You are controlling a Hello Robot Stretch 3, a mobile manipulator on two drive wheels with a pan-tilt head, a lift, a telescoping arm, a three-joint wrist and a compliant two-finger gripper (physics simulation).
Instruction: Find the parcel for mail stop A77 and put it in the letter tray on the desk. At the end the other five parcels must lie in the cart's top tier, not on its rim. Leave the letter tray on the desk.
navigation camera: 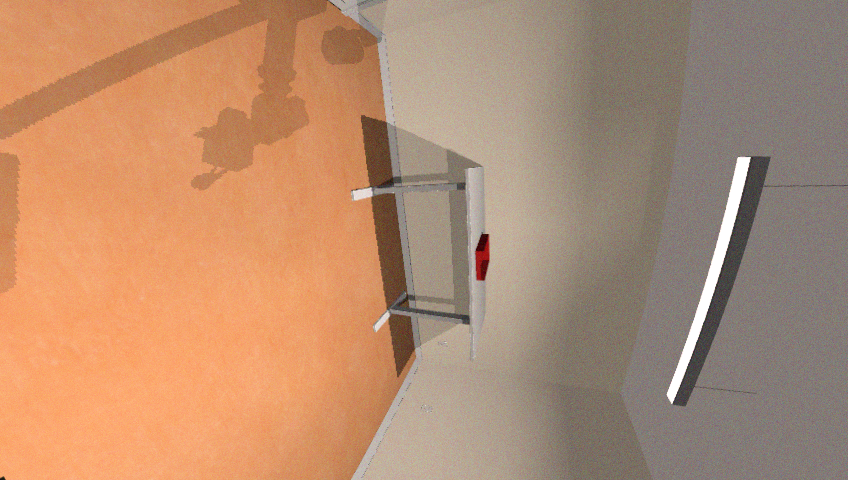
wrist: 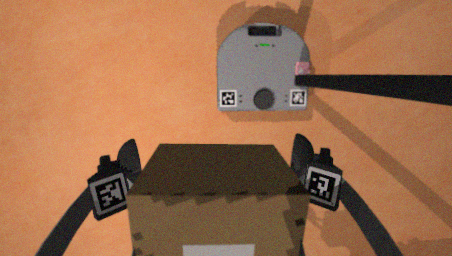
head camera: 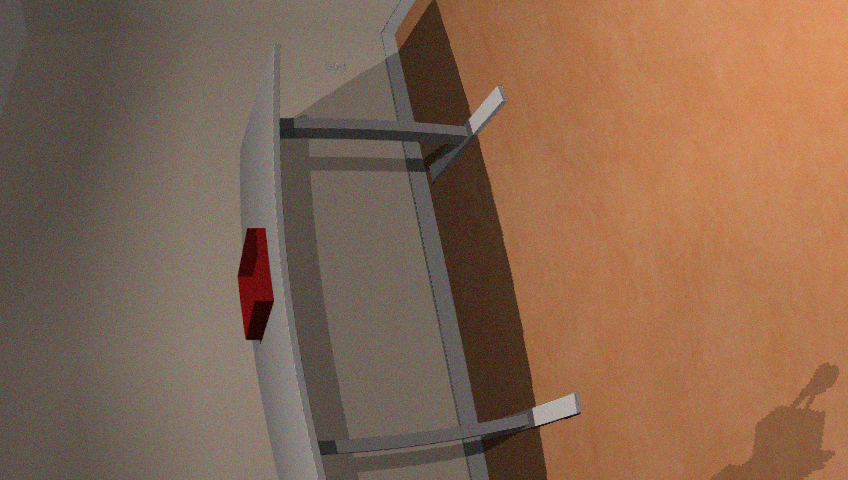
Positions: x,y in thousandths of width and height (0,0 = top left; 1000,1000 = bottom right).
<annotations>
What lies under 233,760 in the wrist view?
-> My gripper.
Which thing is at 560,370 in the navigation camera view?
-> A grey desk.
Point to a red letter tray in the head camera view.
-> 300,582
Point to a grey desk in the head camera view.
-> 339,855
</annotations>
